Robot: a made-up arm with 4 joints. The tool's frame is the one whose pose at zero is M. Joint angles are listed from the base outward.
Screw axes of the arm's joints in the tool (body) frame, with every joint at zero. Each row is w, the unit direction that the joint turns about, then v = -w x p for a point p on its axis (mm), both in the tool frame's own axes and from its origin. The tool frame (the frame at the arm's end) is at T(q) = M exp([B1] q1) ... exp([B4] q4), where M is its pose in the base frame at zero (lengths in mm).
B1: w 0 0 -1 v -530 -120 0
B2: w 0 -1 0 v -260 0 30
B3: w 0 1 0 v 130 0 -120
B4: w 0 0 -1 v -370 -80 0
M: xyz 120 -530 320 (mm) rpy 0 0 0 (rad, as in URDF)
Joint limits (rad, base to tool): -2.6..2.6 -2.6..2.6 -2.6..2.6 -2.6..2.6
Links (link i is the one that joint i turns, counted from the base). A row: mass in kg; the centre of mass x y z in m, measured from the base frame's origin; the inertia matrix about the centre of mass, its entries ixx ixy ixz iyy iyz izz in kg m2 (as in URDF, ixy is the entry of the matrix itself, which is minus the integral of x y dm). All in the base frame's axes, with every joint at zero. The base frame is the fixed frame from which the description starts. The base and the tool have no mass.
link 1: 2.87; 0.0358 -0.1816 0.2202; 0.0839 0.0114 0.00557 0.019 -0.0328 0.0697
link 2: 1.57; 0.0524 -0.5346 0.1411; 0.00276 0 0.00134 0.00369 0 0.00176
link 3: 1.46; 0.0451 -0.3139 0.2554; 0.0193 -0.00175 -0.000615 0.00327 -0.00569 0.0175
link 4: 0.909; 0.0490 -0.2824 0.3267; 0.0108 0.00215 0 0.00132 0 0.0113
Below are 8 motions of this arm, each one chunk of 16 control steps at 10 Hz.
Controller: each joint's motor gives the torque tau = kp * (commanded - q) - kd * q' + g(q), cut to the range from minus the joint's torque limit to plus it. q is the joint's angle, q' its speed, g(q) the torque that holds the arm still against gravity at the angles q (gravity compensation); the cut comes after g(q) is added. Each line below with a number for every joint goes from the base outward.
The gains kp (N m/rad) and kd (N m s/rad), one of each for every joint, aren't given. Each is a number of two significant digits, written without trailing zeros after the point. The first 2 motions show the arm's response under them.
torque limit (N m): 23 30 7.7 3.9
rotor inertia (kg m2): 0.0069 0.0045 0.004 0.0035
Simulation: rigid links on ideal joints. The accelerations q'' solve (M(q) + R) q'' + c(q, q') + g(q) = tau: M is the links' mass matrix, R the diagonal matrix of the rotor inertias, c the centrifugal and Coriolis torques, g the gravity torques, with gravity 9.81 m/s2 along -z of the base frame. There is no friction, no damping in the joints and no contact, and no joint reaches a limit. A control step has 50 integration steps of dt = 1/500 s. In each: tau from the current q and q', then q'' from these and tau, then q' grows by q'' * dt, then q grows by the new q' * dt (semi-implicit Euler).
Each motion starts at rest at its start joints. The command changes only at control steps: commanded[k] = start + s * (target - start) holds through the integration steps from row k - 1 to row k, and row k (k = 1, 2, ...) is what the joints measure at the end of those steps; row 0 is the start. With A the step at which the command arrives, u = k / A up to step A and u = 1 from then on. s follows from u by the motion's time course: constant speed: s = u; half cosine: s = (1 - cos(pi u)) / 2; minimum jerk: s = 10 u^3 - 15 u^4 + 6 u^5; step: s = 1 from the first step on.
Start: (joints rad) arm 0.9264 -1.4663 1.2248 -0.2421
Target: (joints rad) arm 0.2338 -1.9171 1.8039 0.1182
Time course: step
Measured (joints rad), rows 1 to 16:
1: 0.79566 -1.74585 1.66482 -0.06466
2: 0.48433 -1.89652 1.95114 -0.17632
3: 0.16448 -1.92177 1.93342 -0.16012
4: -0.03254 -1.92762 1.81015 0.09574
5: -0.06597 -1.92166 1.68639 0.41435
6: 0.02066 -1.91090 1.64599 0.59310
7: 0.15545 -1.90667 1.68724 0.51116
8: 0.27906 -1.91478 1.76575 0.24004
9: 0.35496 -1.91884 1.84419 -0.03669
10: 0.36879 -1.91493 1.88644 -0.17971
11: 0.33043 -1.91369 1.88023 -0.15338
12: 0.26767 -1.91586 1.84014 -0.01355
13: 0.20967 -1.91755 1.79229 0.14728
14: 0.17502 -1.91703 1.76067 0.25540
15: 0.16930 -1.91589 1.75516 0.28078
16: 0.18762 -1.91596 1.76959 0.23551
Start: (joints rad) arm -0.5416 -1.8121 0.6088 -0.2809
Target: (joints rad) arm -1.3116 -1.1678 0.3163 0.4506
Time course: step
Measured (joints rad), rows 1 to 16:
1: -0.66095 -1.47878 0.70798 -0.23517
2: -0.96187 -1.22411 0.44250 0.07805
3: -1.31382 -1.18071 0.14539 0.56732
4: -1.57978 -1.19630 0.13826 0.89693
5: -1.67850 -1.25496 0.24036 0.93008
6: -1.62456 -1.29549 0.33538 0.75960
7: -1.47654 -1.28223 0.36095 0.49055
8: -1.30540 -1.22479 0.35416 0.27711
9: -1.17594 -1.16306 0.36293 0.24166
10: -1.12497 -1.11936 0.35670 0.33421
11: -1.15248 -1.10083 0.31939 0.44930
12: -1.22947 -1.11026 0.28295 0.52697
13: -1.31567 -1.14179 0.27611 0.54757
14: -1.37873 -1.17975 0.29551 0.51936
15: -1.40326 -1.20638 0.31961 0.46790
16: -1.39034 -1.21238 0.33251 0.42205
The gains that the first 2 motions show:
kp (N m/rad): 47 17 6.2 2.2
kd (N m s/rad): 3 1.4 0.41 0.15
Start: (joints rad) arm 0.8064 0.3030 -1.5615 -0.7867
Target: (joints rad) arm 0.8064 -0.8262 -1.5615 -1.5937
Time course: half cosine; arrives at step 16
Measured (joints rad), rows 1 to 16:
1: 0.80687 0.29833 -1.56635 -0.78801
2: 0.80841 0.28106 -1.57858 -0.79539
3: 0.81098 0.24571 -1.59208 -0.81623
4: 0.81407 0.18915 -1.60057 -0.85709
5: 0.81694 0.11130 -1.60103 -0.92045
6: 0.81876 0.01513 -1.59382 -1.00278
7: 0.81873 -0.09440 -1.58153 -1.09530
8: 0.81632 -0.21151 -1.56741 -1.18742
9: 0.81170 -0.33056 -1.55421 -1.27146
10: 0.80589 -0.44638 -1.54329 -1.34533
11: 0.80035 -0.55431 -1.53467 -1.41119
12: 0.79628 -0.65013 -1.52791 -1.47135
13: 0.79406 -0.73016 -1.52291 -1.52504
14: 0.79339 -0.79139 -1.51993 -1.56847
15: 0.79369 -0.83165 -1.51916 -1.59729
16: 0.79441 -0.84977 -1.52025 -1.60895

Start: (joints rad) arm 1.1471 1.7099 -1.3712 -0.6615
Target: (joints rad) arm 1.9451 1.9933 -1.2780 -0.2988
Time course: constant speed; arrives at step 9
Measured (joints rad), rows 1 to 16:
1: 1.17216 1.73570 -1.35224 -0.62824
2: 1.24338 1.77736 -1.35537 -0.55757
3: 1.35161 1.82255 -1.37231 -0.48687
4: 1.47272 1.85713 -1.37561 -0.44261
5: 1.58659 1.87513 -1.35192 -0.42612
6: 1.68663 1.88411 -1.31201 -0.42590
7: 1.77603 1.89661 -1.27562 -0.42385
8: 1.86041 1.92066 -1.25537 -0.40330
9: 1.94364 1.95699 -1.25250 -0.35891
10: 1.99993 1.97055 -1.27499 -0.32369
11: 2.00999 1.96774 -1.27042 -0.31844
12: 1.98707 1.96321 -1.25339 -0.33429
13: 1.95548 1.96849 -1.24848 -0.34352
14: 1.93270 1.98429 -1.26269 -0.32737
15: 1.92390 2.00330 -1.28660 -0.29219
16: 1.92531 2.01635 -1.30494 -0.25844

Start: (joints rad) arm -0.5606 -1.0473 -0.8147 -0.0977
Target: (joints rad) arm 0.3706 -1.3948 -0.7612 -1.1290
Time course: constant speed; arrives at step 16
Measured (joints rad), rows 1 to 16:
1: -0.54499 -1.06471 -0.82340 -0.12580
2: -0.50118 -1.09329 -0.81415 -0.20206
3: -0.43406 -1.12409 -0.79446 -0.30688
4: -0.35619 -1.15001 -0.77750 -0.40210
5: -0.27887 -1.16854 -0.77126 -0.46371
6: -0.20826 -1.18102 -0.77673 -0.49684
7: -0.14547 -1.19121 -0.78854 -0.52398
8: -0.08858 -1.20366 -0.79873 -0.56515
9: -0.03486 -1.22171 -0.80153 -0.62756
10: 0.01782 -1.24591 -0.79579 -0.70653
11: 0.07076 -1.27421 -0.78426 -0.79163
12: 0.12481 -1.30343 -0.77133 -0.87304
13: 0.18061 -1.33083 -0.76088 -0.94551
14: 0.23853 -1.35492 -0.75491 -1.00901
15: 0.29843 -1.37570 -0.75326 -1.06670
16: 0.35963 -1.39427 -0.75424 -1.12248

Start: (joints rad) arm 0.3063 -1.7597 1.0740 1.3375
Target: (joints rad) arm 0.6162 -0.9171 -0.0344 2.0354
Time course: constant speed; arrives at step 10
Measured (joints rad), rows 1 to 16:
1: 0.31475 -1.73064 1.03587 1.36446
2: 0.33889 -1.66088 0.92697 1.44015
3: 0.37370 -1.56572 0.77962 1.54219
4: 0.41187 -1.46148 0.63500 1.63172
5: 0.45002 -1.36202 0.50908 1.69273
6: 0.48724 -1.27291 0.40033 1.73678
7: 0.52263 -1.19144 0.30040 1.78325
8: 0.55512 -1.11214 0.20001 1.84358
9: 0.58437 -1.03109 0.09356 1.91752
10: 0.61149 -0.94733 -0.01892 1.99727
11: 0.63470 -0.88028 -0.09984 2.04226
12: 0.64971 -0.85226 -0.12037 2.03612
13: 0.65243 -0.85982 -0.09708 2.01073
14: 0.64234 -0.88596 -0.05899 1.99758
15: 0.62451 -0.91390 -0.02740 2.00700
16: 0.60686 -0.93314 -0.01134 2.03174

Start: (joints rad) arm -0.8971 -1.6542 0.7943 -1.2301
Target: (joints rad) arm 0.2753 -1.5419 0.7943 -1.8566
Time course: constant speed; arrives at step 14
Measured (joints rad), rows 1 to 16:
1: -0.87846 -1.65314 0.77993 -1.24992
2: -0.82064 -1.64582 0.75555 -1.30078
3: -0.72492 -1.63403 0.74253 -1.36454
4: -0.60646 -1.62257 0.75094 -1.41672
5: -0.48448 -1.61368 0.77464 -1.44781
6: -0.37425 -1.60685 0.80065 -1.46888
7: -0.28257 -1.60078 0.81774 -1.49843
8: -0.20750 -1.59449 0.82060 -1.54598
9: -0.14146 -1.58734 0.81104 -1.60753
10: -0.07551 -1.57915 0.79598 -1.67234
11: -0.00305 -1.57027 0.78310 -1.73109
12: 0.07845 -1.56133 0.77704 -1.77964
13: 0.16754 -1.55276 0.77814 -1.81890
14: 0.26030 -1.54456 0.78377 -1.85320
15: 0.33359 -1.53382 0.80088 -1.86582
16: 0.36367 -1.52885 0.82257 -1.84916

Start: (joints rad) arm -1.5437 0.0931 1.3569 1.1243
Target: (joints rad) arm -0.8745 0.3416 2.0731 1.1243
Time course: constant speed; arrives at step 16
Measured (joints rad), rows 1 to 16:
1: -1.53366 0.09529 1.38177 1.12990
2: -1.50284 0.10173 1.43434 1.13715
3: -1.45346 0.11652 1.49102 1.13668
4: -1.39435 0.13933 1.53785 1.12715
5: -1.33516 0.16490 1.57703 1.11588
6: -1.28275 0.18775 1.61626 1.11089
7: -1.23949 0.20537 1.65935 1.11384
8: -1.20351 0.21853 1.70537 1.12065
9: -1.17046 0.22975 1.75203 1.12646
10: -1.13591 0.24148 1.79795 1.12904
11: -1.09722 0.25516 1.84297 1.12865
12: -1.05421 0.27092 1.88750 1.12659
13: -1.00858 0.28799 1.93199 1.12408
14: -0.96265 0.30530 1.97668 1.12198
15: -0.91826 0.32203 2.02155 1.12077
16: -0.87606 0.33787 2.06646 1.12064

